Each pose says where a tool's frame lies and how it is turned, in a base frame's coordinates. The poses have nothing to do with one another.
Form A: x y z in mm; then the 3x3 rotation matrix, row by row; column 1 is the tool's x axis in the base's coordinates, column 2 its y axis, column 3 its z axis. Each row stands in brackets.
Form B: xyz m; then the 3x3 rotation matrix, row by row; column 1 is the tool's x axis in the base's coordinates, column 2 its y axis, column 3 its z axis. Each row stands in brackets. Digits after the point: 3 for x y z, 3 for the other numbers.
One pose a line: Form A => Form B
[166, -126, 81], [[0.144, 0.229, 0.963], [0.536, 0.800, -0.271], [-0.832, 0.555, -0.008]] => [0.166, -0.126, 0.081], [[0.144, 0.229, 0.963], [0.536, 0.800, -0.271], [-0.832, 0.555, -0.008]]
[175, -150, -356], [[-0.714, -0.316, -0.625], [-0.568, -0.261, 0.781], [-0.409, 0.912, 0.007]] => [0.175, -0.150, -0.356], [[-0.714, -0.316, -0.625], [-0.568, -0.261, 0.781], [-0.409, 0.912, 0.007]]
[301, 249, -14], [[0.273, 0.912, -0.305], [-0.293, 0.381, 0.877], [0.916, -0.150, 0.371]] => [0.301, 0.249, -0.014], [[0.273, 0.912, -0.305], [-0.293, 0.381, 0.877], [0.916, -0.150, 0.371]]
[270, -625, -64], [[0.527, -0.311, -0.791], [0.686, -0.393, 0.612], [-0.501, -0.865, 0.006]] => [0.270, -0.625, -0.064], [[0.527, -0.311, -0.791], [0.686, -0.393, 0.612], [-0.501, -0.865, 0.006]]
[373, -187, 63], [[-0.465, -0.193, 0.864], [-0.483, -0.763, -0.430], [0.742, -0.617, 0.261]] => [0.373, -0.187, 0.063], [[-0.465, -0.193, 0.864], [-0.483, -0.763, -0.430], [0.742, -0.617, 0.261]]
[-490, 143, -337], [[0.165, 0.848, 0.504], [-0.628, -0.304, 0.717], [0.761, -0.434, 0.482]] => [-0.490, 0.143, -0.337], [[0.165, 0.848, 0.504], [-0.628, -0.304, 0.717], [0.761, -0.434, 0.482]]
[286, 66, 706], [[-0.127, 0.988, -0.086], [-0.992, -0.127, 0.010], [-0.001, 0.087, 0.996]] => [0.286, 0.066, 0.706], [[-0.127, 0.988, -0.086], [-0.992, -0.127, 0.010], [-0.001, 0.087, 0.996]]
